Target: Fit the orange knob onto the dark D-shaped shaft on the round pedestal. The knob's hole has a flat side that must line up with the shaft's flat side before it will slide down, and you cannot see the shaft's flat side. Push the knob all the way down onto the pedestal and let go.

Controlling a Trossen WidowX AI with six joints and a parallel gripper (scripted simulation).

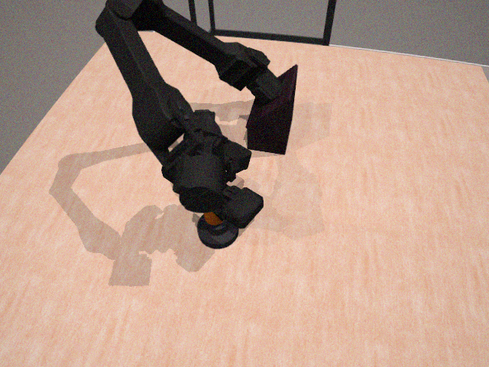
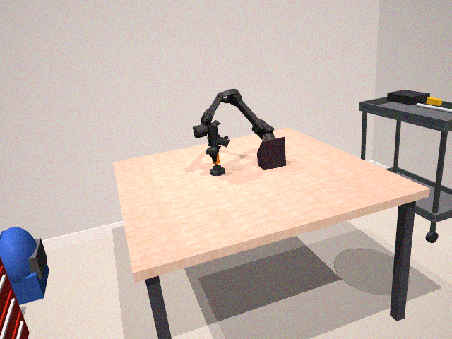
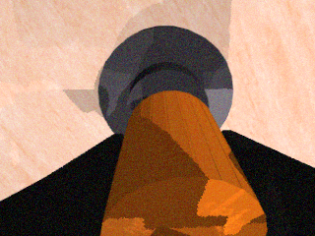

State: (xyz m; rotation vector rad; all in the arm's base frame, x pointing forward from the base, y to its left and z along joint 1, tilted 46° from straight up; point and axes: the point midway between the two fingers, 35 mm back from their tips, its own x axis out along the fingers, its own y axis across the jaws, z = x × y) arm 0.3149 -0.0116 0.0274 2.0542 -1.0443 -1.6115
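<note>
Now: the orange knob 20 mm above my gripper tip. The rest, counted from my gripper tip: round pedestal (40 mm below).
</note>
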